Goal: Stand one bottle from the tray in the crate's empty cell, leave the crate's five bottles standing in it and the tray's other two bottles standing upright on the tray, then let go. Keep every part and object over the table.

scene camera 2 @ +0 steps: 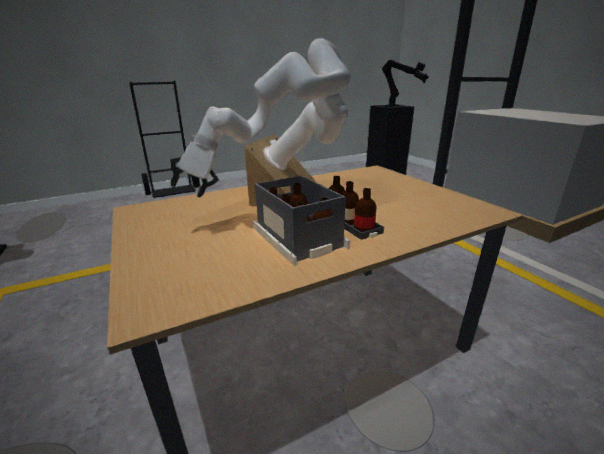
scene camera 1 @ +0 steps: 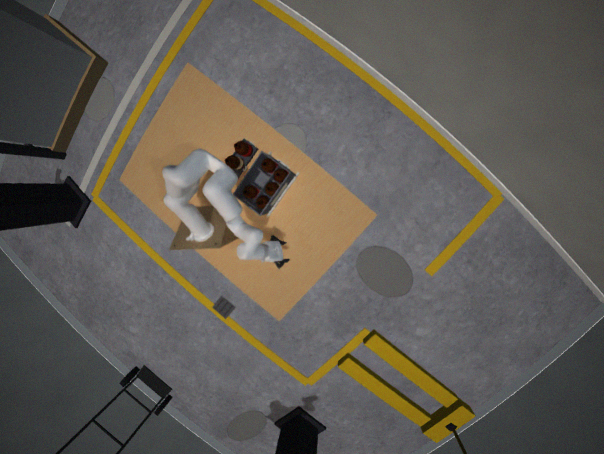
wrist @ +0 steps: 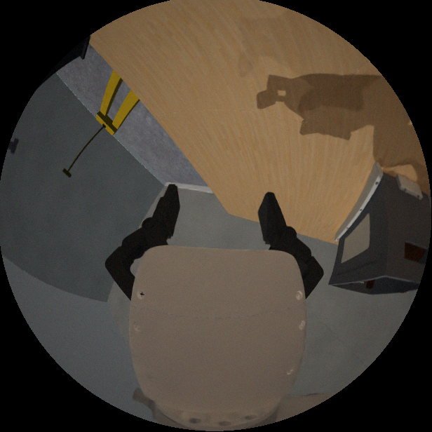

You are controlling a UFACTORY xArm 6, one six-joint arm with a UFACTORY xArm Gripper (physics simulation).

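Where they show: gripper, between the fingertips: (scene camera 2: 185,191) (scene camera 1: 286,251); arm's base, origin of its link: (scene camera 2: 274,159) (scene camera 1: 203,232).
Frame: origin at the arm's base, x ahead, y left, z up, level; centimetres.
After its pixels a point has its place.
Note:
My gripper (scene camera 1: 286,250) {x 24.3, y -40.5, z -1.6 cm} (scene camera 2: 188,187) {x 24.3, y -40.5, z -1.6 cm} (wrist: 220,197) is open and empty, high over the table, away from the crate on the side opposite the tray. The dark grey crate (scene camera 2: 320,237) {x 55.1, y -5.5, z -12.2 cm} (wrist: 395,225) stands upright; in the scene camera 1 view its bottles (scene camera 1: 269,165) {x 50.9, y -3.1, z -5.4 cm} fill the cells around one empty cell (scene camera 1: 261,179) {x 40.5, y -1.5, z -17.3 cm}. Beside it, the low dark tray (scene camera 2: 357,231) {x 50.1, y 11.5, z -15.9 cm} holds a red-labelled bottle (scene camera 1: 243,147) {x 48.4, y 14.3, z -6.2 cm} (scene camera 2: 366,209) {x 50.2, y 14.5, z -8.2 cm}, a cream-labelled bottle (scene camera 1: 233,161) {x 39.2, y 13.7, z -6.0 cm} (scene camera 2: 349,202) {x 41.1, y 13.4, z -8.6 cm} and a third brown bottle (scene camera 2: 336,186) {x 30.8, y 13.8, z -5.6 cm}, all upright. The arm hides the third bottle in the scene camera 1 view.
White strips (scene camera 2: 275,242) {x 46.2, y -17.1, z -15.6 cm} lie along the crate's base on the wooden table (scene camera 1: 320,215) {x 48.7, y -40.8, z -18.1 cm} (scene camera 2: 200,280) {x 54.0, y -42.2, z -18.1 cm} (wrist: 200,60). The arm's wooden base block (scene camera 1: 200,237) {x -1.1, y -1.9, z 4.5 cm} (scene camera 2: 253,175) {x 6.4, y -11.9, z -4.3 cm} stands at the table's edge. The arm's upper links pass close to the tray in the scene camera 1 view.

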